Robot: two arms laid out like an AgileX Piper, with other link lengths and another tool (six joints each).
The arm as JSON. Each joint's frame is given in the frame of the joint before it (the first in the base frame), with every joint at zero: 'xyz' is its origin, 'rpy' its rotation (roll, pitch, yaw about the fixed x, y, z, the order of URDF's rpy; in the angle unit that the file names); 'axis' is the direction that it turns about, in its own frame. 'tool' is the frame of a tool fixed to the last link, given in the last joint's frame.
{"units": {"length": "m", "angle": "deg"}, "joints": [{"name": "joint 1", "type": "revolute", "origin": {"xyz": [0.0, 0.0, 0.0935], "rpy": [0.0, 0.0, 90.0]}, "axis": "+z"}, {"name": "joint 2", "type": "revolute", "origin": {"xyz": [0.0, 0.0, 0.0], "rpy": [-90.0, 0.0, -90.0]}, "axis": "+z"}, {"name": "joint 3", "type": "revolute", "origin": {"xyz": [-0.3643, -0.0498, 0.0], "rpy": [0.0, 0.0, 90.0]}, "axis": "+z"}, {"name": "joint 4", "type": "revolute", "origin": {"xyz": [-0.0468, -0.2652, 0.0], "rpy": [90.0, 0.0, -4.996]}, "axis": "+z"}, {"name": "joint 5", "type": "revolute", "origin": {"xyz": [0.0, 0.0, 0.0], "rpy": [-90.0, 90.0, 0.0]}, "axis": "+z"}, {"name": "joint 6", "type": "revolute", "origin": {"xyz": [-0.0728, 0.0, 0.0], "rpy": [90.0, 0.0, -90.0]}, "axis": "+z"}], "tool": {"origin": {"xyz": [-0.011, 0.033, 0.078], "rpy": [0.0, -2.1, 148.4]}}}
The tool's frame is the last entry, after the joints.
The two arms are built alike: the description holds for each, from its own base.
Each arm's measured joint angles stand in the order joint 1, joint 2, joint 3, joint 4, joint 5, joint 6.
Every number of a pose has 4 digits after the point. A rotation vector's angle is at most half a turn.
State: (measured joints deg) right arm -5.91 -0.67 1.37 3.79 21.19 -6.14; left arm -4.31 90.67 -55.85 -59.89 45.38 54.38
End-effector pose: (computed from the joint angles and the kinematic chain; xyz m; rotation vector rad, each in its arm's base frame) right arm 0.0507 0.0320 0.1482 2.2014 0.5582 1.5344; left arm 0.3794 -0.0963 0.2355 2.3259 0.2185 0.4024
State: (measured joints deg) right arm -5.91 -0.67 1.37 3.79 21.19 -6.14; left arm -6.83 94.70 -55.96 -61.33 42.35 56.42
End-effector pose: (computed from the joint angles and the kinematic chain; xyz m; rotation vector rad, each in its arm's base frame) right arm 0.0507 0.0320 0.1482 2.2014 0.5582 1.5344; left arm 0.3919 -0.1104 0.2113 2.3507 0.2066 0.3765
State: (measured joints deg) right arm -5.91 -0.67 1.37 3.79 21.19 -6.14; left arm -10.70 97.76 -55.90 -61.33 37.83 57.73
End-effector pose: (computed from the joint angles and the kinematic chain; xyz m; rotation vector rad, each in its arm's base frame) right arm 0.0507 0.0320 0.1482 2.2014 0.5582 1.5344; left arm 0.3986 -0.1300 0.1906 2.3994 0.1651 0.3774
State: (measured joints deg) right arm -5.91 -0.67 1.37 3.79 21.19 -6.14; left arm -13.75 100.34 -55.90 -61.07 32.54 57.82
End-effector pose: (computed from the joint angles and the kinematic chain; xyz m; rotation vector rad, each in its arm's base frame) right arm 0.0507 0.0320 0.1482 2.2014 0.5582 1.5344; left arm 0.4057 -0.1426 0.1731 2.4488 0.1595 0.4034
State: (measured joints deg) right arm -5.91 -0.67 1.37 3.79 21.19 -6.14; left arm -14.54 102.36 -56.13 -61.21 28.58 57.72
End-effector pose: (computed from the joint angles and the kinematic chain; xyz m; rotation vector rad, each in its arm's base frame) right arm 0.0507 0.0320 0.1482 2.2014 0.5582 1.5344; left arm 0.4150 -0.1419 0.1608 2.4809 0.1929 0.4375
